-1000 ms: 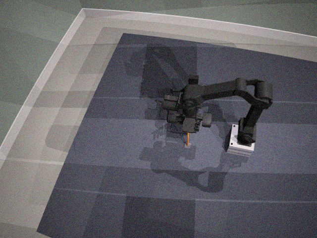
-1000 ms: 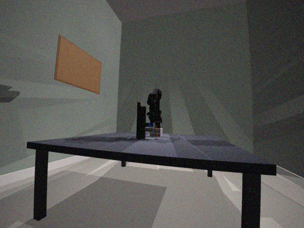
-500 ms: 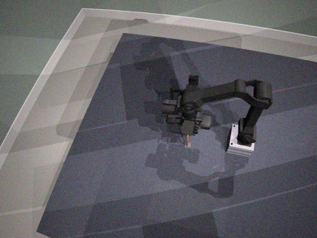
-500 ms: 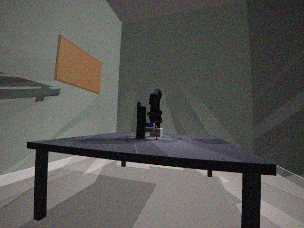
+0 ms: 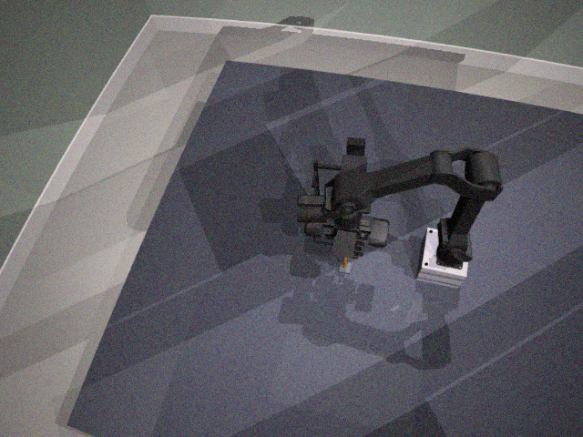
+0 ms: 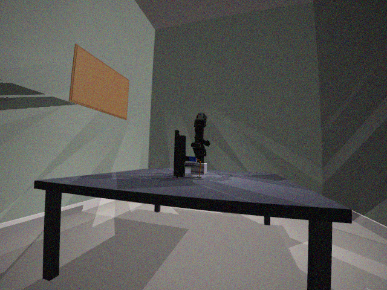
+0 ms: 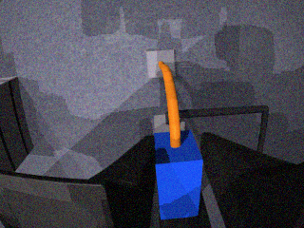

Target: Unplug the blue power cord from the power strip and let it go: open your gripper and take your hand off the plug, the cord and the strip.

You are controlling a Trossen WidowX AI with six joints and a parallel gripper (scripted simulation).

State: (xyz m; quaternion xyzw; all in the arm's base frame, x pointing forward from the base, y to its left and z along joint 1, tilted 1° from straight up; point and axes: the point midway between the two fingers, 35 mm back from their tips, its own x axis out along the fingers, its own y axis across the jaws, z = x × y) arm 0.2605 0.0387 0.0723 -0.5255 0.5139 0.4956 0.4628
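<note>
My gripper tip is now 50 mm to the left of the blue plug and 10 mm short of it.
</note>
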